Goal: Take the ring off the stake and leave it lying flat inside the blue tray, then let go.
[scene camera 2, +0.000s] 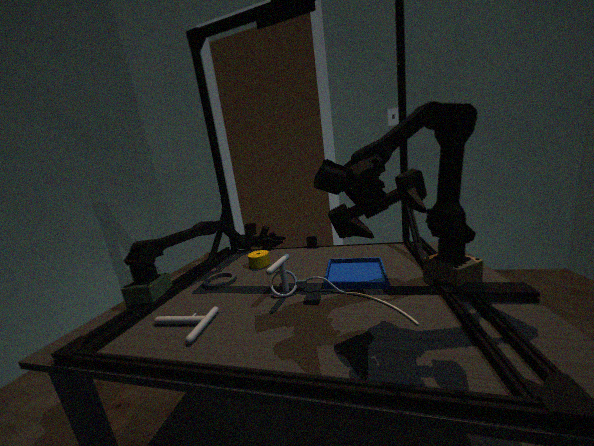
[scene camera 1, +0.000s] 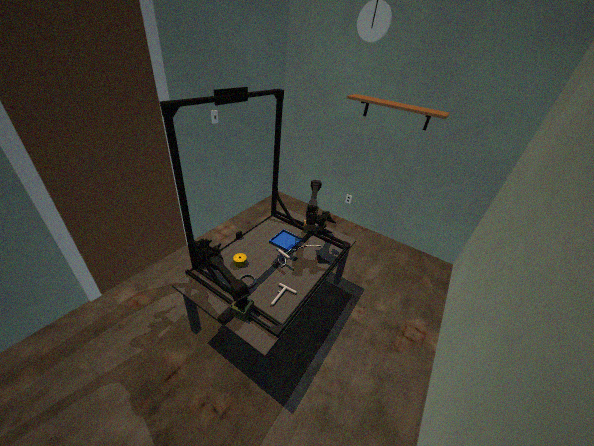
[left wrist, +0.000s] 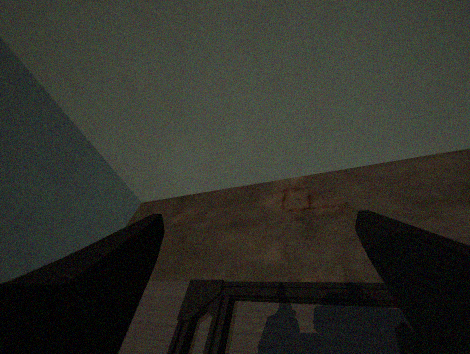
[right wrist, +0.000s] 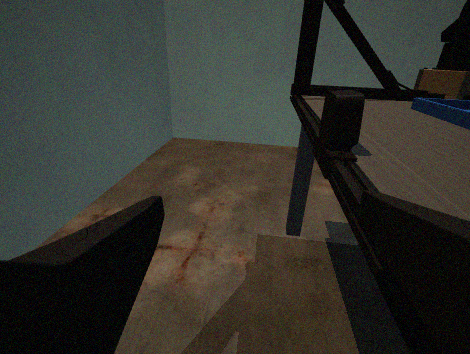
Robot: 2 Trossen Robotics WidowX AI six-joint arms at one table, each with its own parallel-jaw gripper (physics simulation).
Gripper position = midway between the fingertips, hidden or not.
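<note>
From scene camera 2 I see my left gripper (scene camera 2: 398, 223), which is open and holds nothing. The left wrist view shows my left gripper (left wrist: 259, 221) too. And there is my right gripper (right wrist: 260, 203), also open, also holding nothing.
</note>
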